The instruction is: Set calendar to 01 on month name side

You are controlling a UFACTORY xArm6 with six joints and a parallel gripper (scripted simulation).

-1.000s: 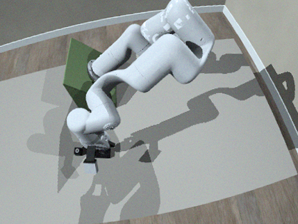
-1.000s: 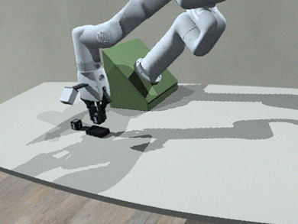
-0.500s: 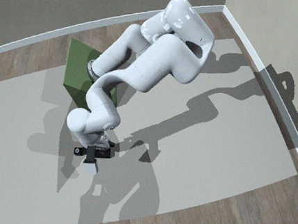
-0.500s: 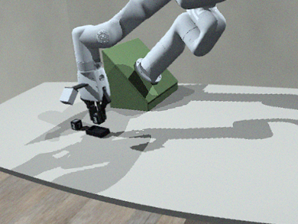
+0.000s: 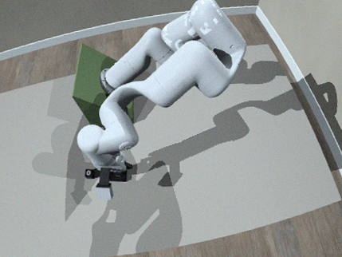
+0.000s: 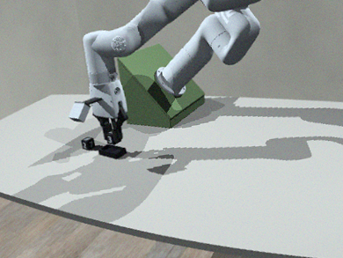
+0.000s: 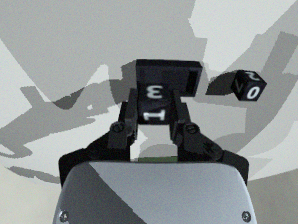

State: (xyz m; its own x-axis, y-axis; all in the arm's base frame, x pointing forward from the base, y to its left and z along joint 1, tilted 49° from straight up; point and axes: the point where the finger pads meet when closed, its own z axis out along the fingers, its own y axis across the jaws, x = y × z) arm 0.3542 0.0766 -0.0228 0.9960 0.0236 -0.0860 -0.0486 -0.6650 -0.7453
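My hand is 2 cm to the left of the black tray and 6 cm above it. Round my hand: black cube (1 cm behind, 12 cm to the right, 5 cm below).
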